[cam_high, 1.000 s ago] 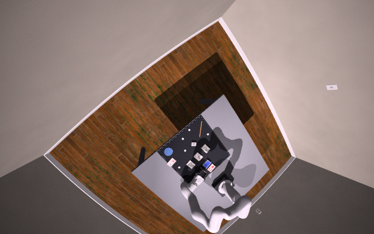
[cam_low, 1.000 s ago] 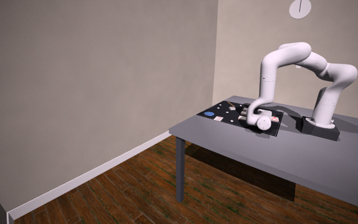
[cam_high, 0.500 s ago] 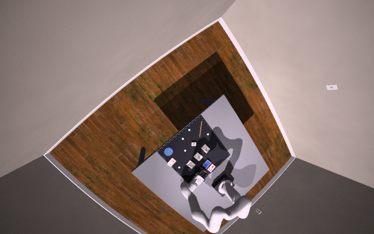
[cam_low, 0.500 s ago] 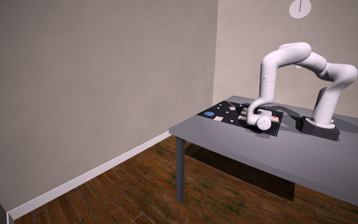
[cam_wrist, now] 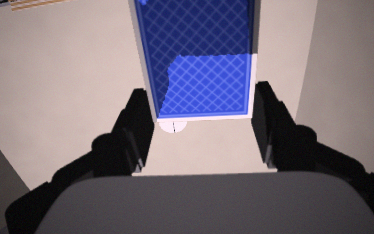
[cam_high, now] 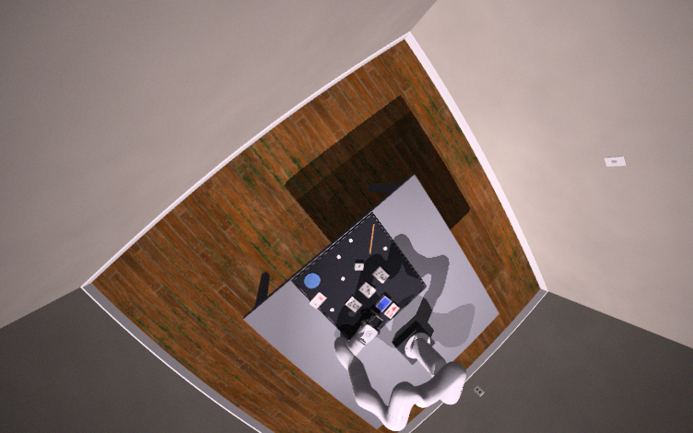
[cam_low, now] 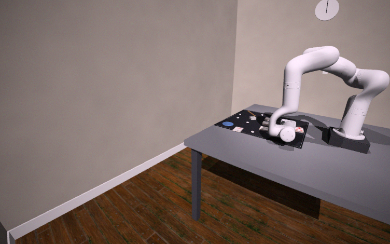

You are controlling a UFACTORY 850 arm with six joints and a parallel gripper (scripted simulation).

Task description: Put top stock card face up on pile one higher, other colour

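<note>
Right now the red 4 card is 10 mm to the right of my hand and 40 mm below it. From my hand the other things lie so: red 4 (90 mm behind, 90 mm to the right, 70 mm below); then black 5 (140 mm ahead, 40 mm to the left, 70 mm below); then black 2 (150 mm ahead, 80 mm to the right, 70 mm below).
</note>
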